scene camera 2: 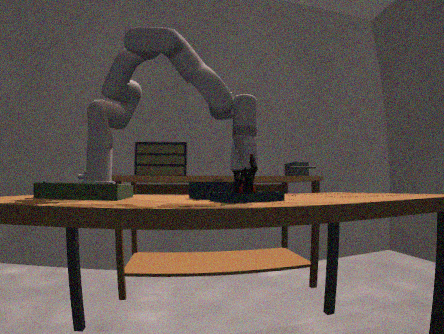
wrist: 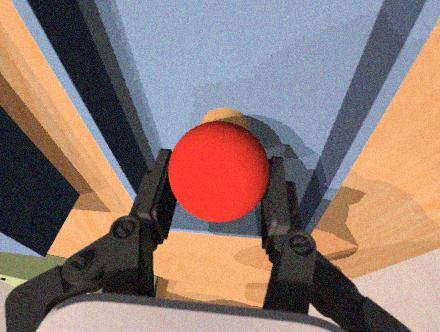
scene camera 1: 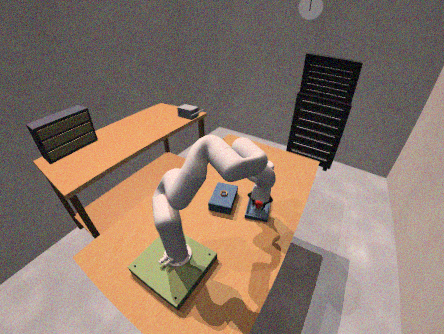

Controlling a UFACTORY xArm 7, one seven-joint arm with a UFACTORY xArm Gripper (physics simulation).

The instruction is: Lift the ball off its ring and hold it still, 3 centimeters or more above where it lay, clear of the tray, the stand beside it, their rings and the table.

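Places are measured from the arm's base along level axes (x ahead, y left, z up), in millimetres.
Pixels of known places: gripper, fingertip midpoint: (wrist: 220, 169) (scene camera 1: 258, 206); arm's base, link origin: (scene camera 2: 98, 184) (scene camera 1: 177, 254).
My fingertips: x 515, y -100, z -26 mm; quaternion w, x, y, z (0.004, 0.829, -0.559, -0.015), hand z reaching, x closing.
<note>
For each thing: its top centre in the pictures, then the offset to it from my fingertips. "spot": a spot on its surface instead.
- red ball, top centre: (wrist: 212, 216) (scene camera 2: 246, 181) (scene camera 1: 259, 201) 36 mm up, 11 mm ahead, 4 mm left
- blue tray, top centre: (wrist: 220, 160) (scene camera 2: 247, 192) (scene camera 1: 258, 204) 4 mm up, 12 mm ahead, 4 mm left
- tan ring, surface spot: (wrist: 225, 114) spot: 15 mm down, 25 mm ahead, 10 mm left
- small ring, surface spot: (scene camera 1: 221, 194) spot: 47 mm up, 97 mm back, 197 mm left
The red ball (scene camera 1: 258, 204) (scene camera 2: 240, 190) (wrist: 218, 172) is between the two black fingers of my gripper (scene camera 1: 260, 201) (scene camera 2: 246, 187) (wrist: 220, 169), which is shut on it. In the wrist view the fingers touch the ball on its left and right sides. The ball is low over the blue tray (scene camera 1: 256, 218) (scene camera 2: 272, 196) (wrist: 165, 40). Part of a tan ring (wrist: 225, 114) shows behind the ball; the rest is hidden, and I cannot tell whether ball and ring touch. The blue stand (scene camera 1: 220, 206) (scene camera 2: 200, 190) beside the tray bears a small ring (scene camera 1: 221, 194).
The wooden table (scene camera 1: 200, 230) (scene camera 2: 165, 216) carries the tray, the stand and the green base plate (scene camera 1: 150, 270) (scene camera 2: 80, 191) under the arm. The tray's raised side walls flank the fingers. A second table (scene camera 1: 120, 145) with a drawer unit (scene camera 1: 65, 132) (scene camera 2: 160, 159) stands behind.
</note>
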